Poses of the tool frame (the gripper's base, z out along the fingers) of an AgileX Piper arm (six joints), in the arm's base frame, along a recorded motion.
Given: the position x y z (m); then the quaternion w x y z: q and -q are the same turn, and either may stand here.
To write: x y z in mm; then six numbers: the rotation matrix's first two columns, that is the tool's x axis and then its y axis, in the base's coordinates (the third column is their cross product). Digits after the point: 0 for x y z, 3 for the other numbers.
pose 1, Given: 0.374 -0.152 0.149 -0.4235 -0.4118 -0.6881 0.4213
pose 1, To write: 374 -152 149 -0.302 0.210 -0.930 0.924 0.306 -0.231
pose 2, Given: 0.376 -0.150 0.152 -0.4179 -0.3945 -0.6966 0.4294
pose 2, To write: 376 -150 152 -0.339 0.191 -0.921 0.909 0.320 -0.269
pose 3, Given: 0.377 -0.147 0.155 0.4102 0.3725 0.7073 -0.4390
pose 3, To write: 377 -147 155 -0.386 0.167 -0.907 0.887 0.337 -0.315
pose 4, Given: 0.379 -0.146 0.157 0.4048 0.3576 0.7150 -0.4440
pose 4, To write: 379 -146 157 -0.417 0.152 -0.896 0.871 0.350 -0.345
